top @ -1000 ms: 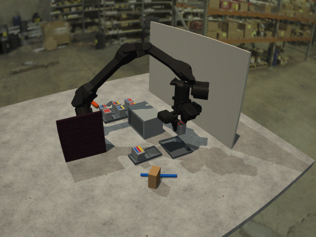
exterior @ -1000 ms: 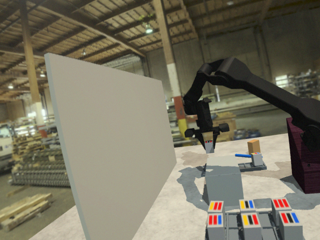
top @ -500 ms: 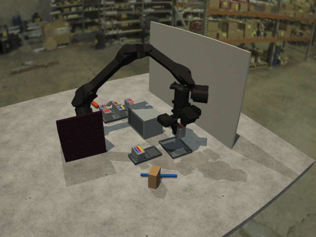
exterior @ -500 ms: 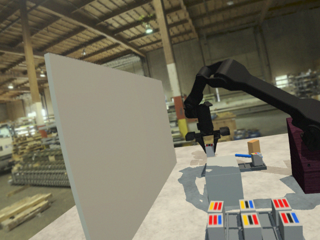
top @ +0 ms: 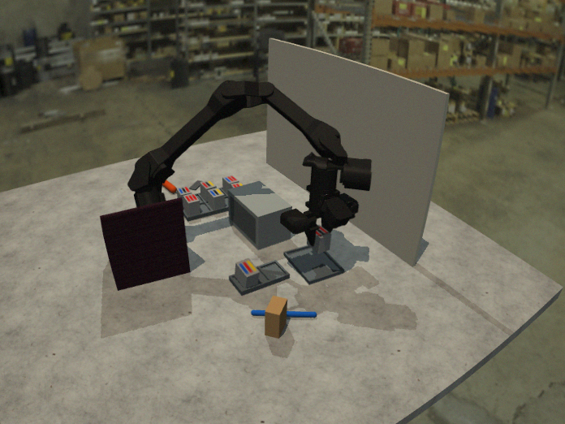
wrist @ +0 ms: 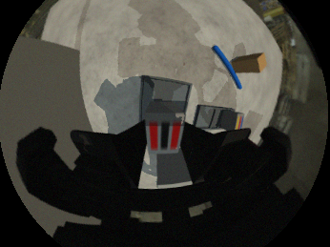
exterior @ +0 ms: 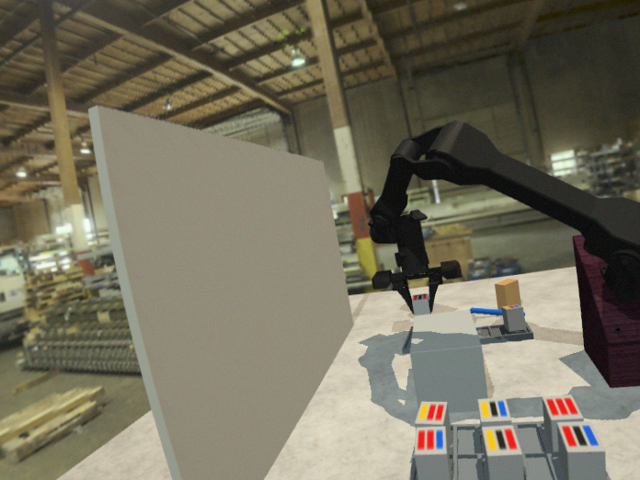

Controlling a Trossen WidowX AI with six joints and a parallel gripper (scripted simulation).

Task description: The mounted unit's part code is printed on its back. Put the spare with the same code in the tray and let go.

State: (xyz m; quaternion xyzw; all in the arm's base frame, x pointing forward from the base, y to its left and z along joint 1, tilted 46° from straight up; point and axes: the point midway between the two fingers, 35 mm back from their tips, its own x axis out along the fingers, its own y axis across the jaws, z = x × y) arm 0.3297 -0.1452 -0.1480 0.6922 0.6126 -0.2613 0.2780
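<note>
Now: gripper tip 60 mm above the dark grey tray and 10 mm past it. Also, from my gripper tip: grey spare: 20 mm above; then brown block: 210 mm behind, 130 mm to the right, 30 mm below; then blue rod: 170 mm behind, 110 mm to the right, 60 mm below.
</note>
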